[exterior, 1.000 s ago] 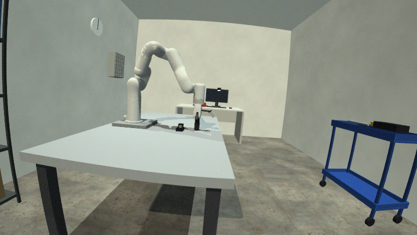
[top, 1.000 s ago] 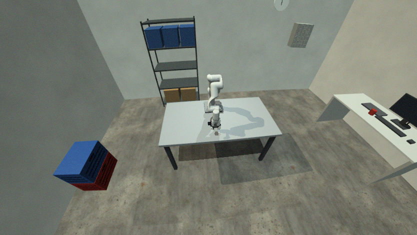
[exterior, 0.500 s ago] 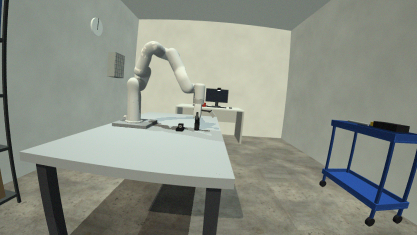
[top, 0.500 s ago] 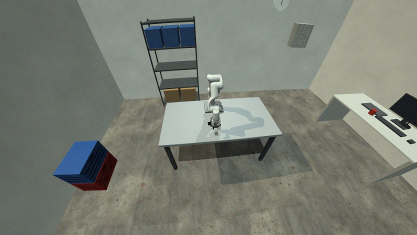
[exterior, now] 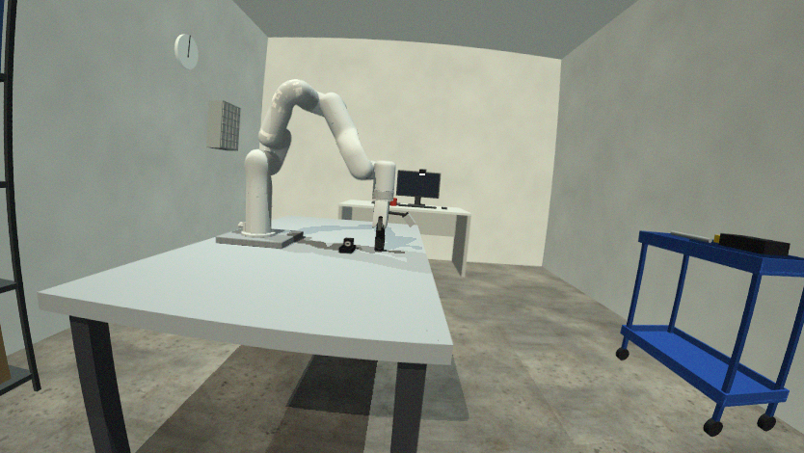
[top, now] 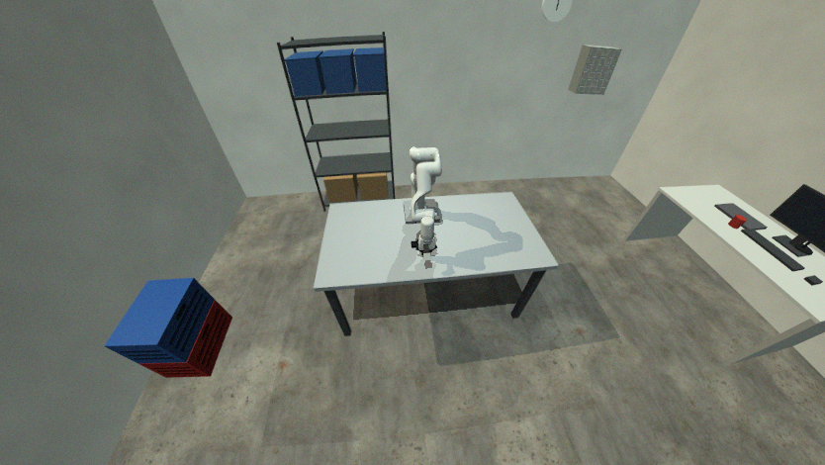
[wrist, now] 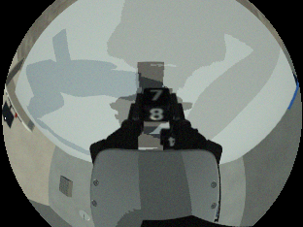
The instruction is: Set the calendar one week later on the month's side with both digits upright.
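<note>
My gripper is now 1 cm above the cube.
</note>
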